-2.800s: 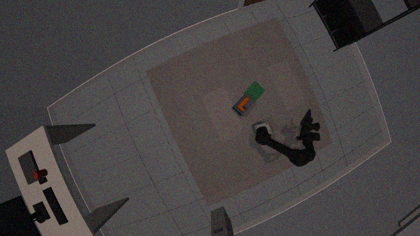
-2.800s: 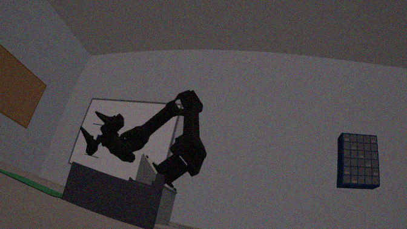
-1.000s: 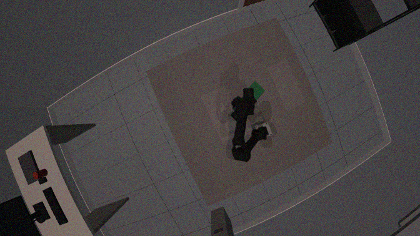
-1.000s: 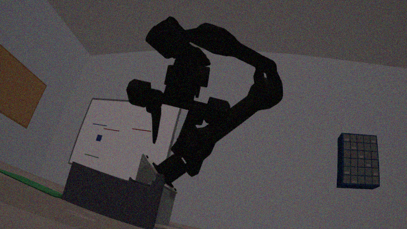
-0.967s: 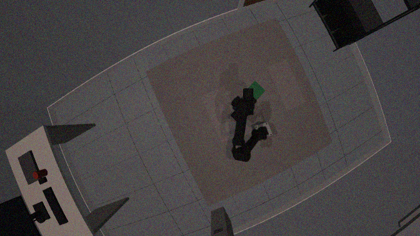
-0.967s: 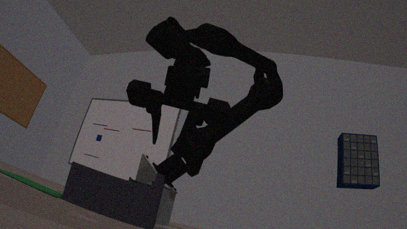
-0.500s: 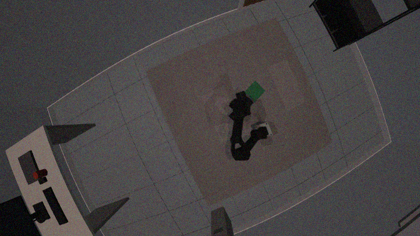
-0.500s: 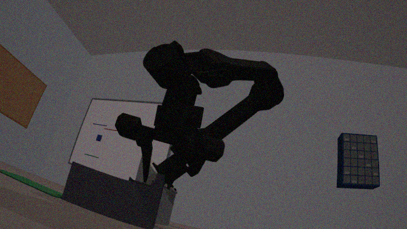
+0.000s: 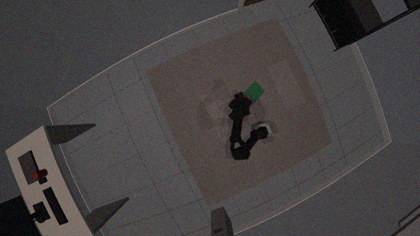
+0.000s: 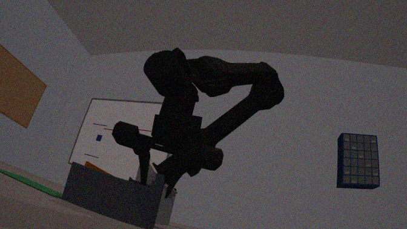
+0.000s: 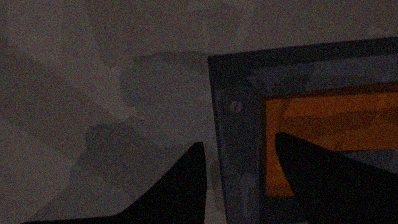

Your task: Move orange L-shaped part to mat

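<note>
Now: the orange L-shaped part 50 mm to the right of my gripper tip, 20 mm ahead of it and 10 mm below it. From my gripper tip the other things lie so: tray wall: 70 mm to the right, 70 mm ahead, 10 mm below; green mat: 200 mm to the right, 90 mm ahead, 70 mm below.
</note>
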